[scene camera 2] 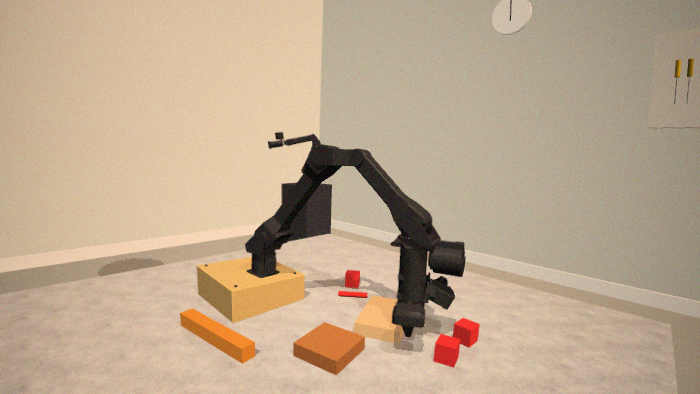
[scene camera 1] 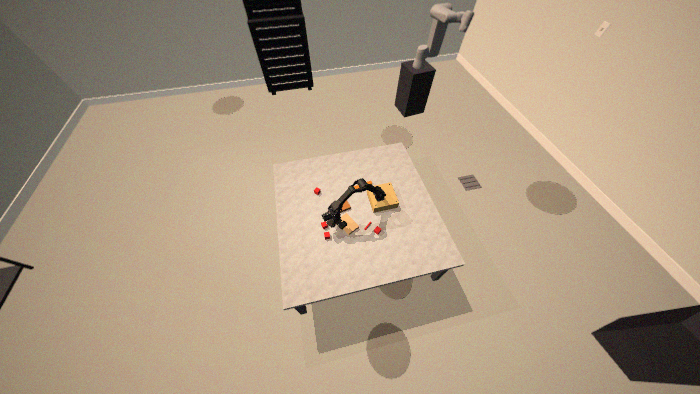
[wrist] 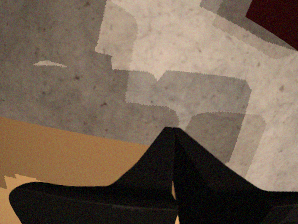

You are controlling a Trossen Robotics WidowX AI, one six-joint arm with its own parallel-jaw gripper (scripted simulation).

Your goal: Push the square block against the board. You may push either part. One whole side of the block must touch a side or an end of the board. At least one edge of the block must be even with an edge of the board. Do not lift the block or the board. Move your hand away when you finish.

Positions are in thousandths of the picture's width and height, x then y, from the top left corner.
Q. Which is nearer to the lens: the tan block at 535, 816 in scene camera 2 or the long orange board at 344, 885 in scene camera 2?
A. The long orange board.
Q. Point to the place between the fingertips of the gripper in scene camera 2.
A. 584, 854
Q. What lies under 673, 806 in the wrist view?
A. The gripper.
